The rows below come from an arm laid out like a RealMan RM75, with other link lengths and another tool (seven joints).
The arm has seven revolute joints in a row. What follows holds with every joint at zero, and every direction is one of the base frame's. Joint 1 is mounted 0.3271 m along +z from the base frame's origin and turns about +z. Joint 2 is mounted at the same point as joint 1 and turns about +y. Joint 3 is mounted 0.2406 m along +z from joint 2 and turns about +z. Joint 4 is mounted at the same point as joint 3 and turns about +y. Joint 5 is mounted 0.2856 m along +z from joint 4 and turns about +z. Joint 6 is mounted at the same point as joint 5 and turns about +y. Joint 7 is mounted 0.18 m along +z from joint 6 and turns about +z. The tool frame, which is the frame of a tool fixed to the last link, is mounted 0.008 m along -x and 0.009 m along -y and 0.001 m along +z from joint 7; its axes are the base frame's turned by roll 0, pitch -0.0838 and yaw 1.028 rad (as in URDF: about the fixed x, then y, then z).
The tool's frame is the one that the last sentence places.
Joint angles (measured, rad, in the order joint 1, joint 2, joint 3, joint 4, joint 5, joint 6, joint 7), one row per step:
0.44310, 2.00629, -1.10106, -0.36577, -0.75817, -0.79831, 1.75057
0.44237, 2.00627, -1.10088, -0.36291, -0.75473, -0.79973, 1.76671
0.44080, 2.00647, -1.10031, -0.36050, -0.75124, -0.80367, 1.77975
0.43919, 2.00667, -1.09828, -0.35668, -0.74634, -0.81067, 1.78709
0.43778, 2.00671, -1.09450, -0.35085, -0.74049, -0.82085, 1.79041
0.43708, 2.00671, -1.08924, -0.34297, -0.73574, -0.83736, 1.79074
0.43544, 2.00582, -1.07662, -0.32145, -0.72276, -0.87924, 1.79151
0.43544, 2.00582, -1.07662, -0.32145, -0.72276, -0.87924, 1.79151
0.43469, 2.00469, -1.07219, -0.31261, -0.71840, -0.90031, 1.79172
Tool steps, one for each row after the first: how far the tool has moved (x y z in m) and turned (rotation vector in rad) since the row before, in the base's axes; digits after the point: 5 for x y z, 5 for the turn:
0.00100, -0.00086, -0.00040, 0.00052, 0.01894, -0.00733
0.00079, -0.00109, -0.00027, 0.00129, 0.01698, -0.00466
0.00077, -0.00132, -0.00003, 0.00313, 0.01427, -0.00221
0.00085, -0.00161, 0.00016, 0.00467, 0.01298, -0.00040
0.00005, -0.00176, 0.00001, 0.00478, 0.01217, 0.00522
0.00049, -0.00471, 0.00025, 0.01257, 0.03045, 0.01228
0.00000, 0.00000, 0.00000, 0.00000, 0.00000, 0.00000
-0.00044, -0.00195, 0.00039, 0.00495, 0.01172, 0.00928

